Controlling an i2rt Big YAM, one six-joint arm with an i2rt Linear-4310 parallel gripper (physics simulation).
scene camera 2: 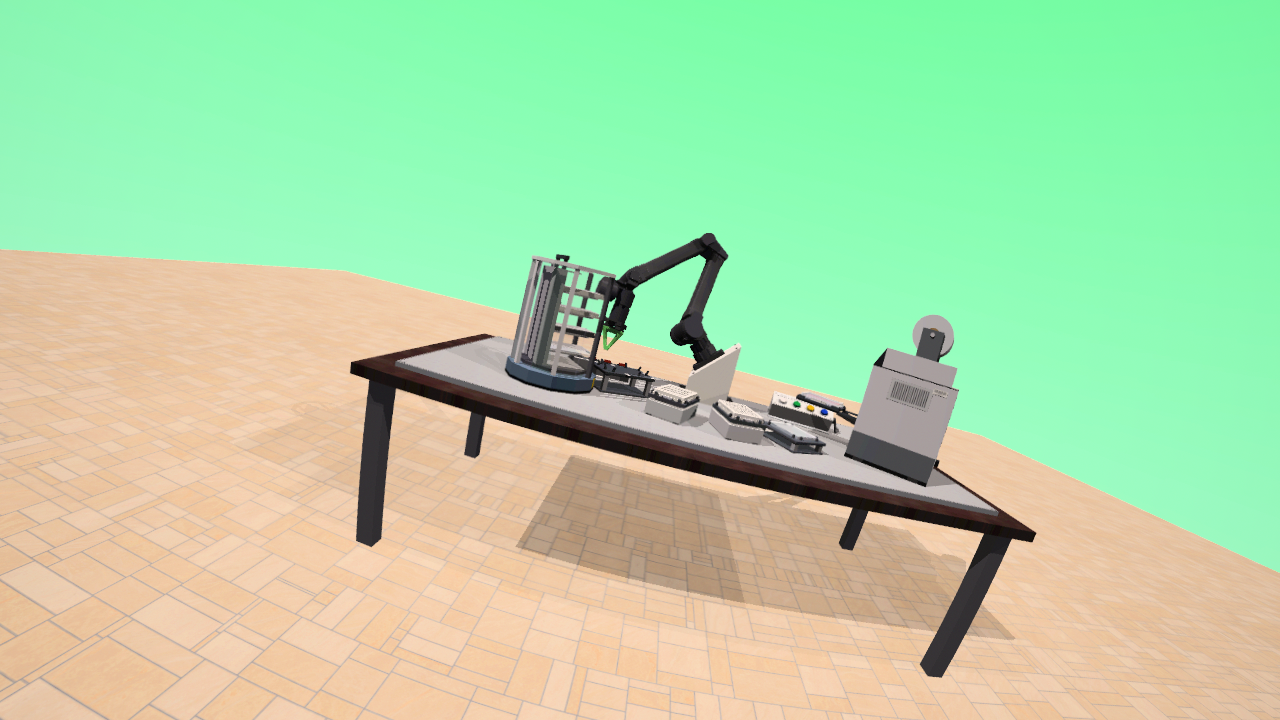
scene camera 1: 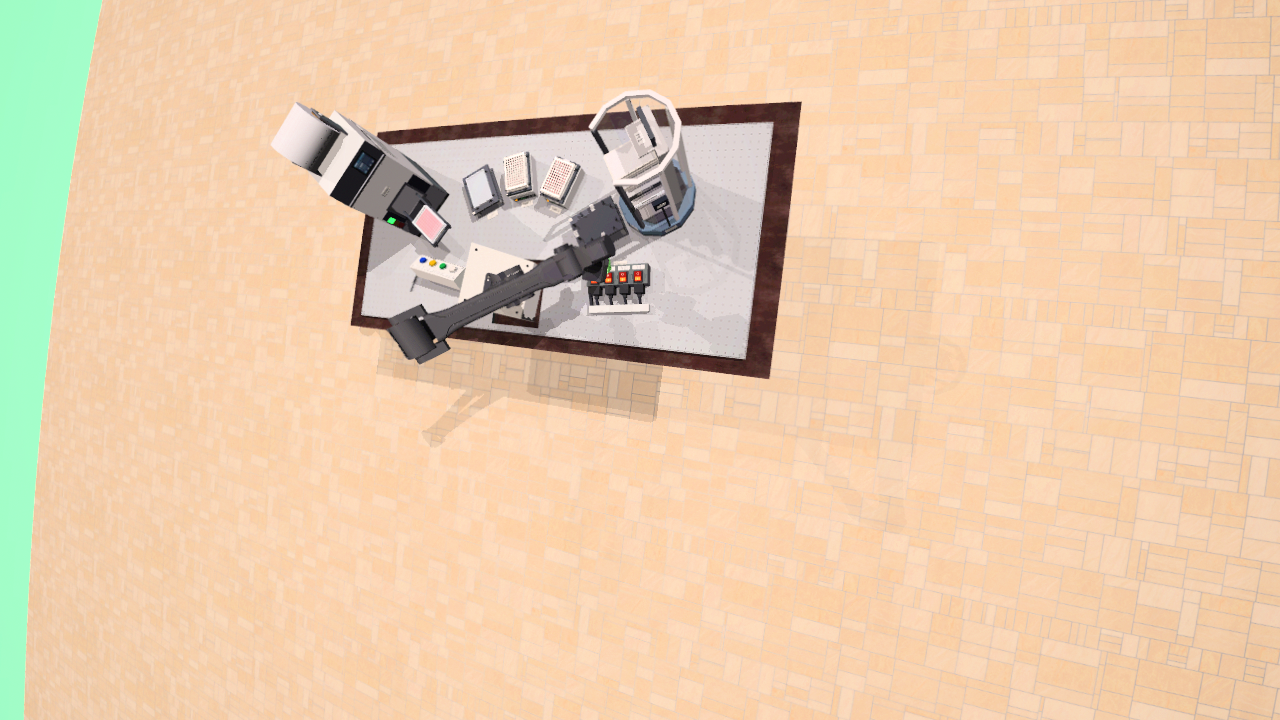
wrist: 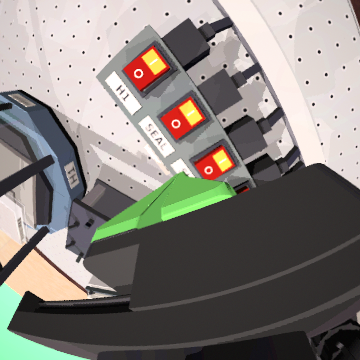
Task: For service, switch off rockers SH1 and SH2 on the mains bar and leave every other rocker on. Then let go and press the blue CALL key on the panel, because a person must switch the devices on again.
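Frame: origin at the arm's base, x ahead, y left, z up, level; metres.
Seen in the pictures: gripper, between the fingertips: [scene camera 2: 605, 349] [scene camera 1: 609, 268] [wrist: 182, 179]; arm's base, origin of its link: [scene camera 2: 709, 361] [wrist: 330, 332].
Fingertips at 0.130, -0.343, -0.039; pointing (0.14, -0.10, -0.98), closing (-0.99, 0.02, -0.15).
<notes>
Offsets run from my fingertips to a thing's middle, as dx, dy, dz. "pt": to the spot under its first point. Level surfaces: height alone.
The grey mains bar @(-0.048, -0.019, -0.058) [scene camera 1: 623, 285] [scene camera 2: 622, 376] [wrist: 156, 97] lies on the table beside the round rack. In the wrist view the H1 rocker @(-0.001, -0.085, -0.038) [wrist: 146, 68], the SEAL rocker @(-0.011, -0.036, -0.038) [wrist: 183, 118] and a third rocker @(-0.021, +0.013, -0.038) [wrist: 214, 165] each show a red O half and a bright yellow I half. The third rocker's label is mostly hidden. The fourth rocker @(-0.031, +0.062, -0.038) [wrist: 243, 188] shows only as a dark red sliver under my fingertips. My gripper [wrist: 182, 179] [scene camera 1: 609, 266] [scene camera 2: 610, 339] is shut and empty, its green tips just over that end of the bar. The key panel @(-0.096, +0.698, -0.043) [scene camera 1: 436, 267] [scene camera 2: 803, 409] with its blue key @(-0.067, +0.771, -0.021) [scene camera 1: 422, 260] [scene camera 2: 823, 412] lies far off.
A round rack tower @(+0.270, -0.086, +0.087) [scene camera 1: 646, 95] [scene camera 2: 539, 300] on a blue base @(pt +0.149, -0.079, -0.053) [wrist: 53, 143] stands right beside the bar. A white slanted board [scene camera 1: 487, 263] [scene camera 2: 716, 372], three well plates @(+0.299, +0.439, -0.023) [scene camera 1: 517, 172] and a grey printer box @(+0.191, +0.941, +0.143) [scene camera 1: 362, 170] [scene camera 2: 903, 420] stand further along the table @(dz -0.098) [scene camera 1: 779, 223].
</notes>
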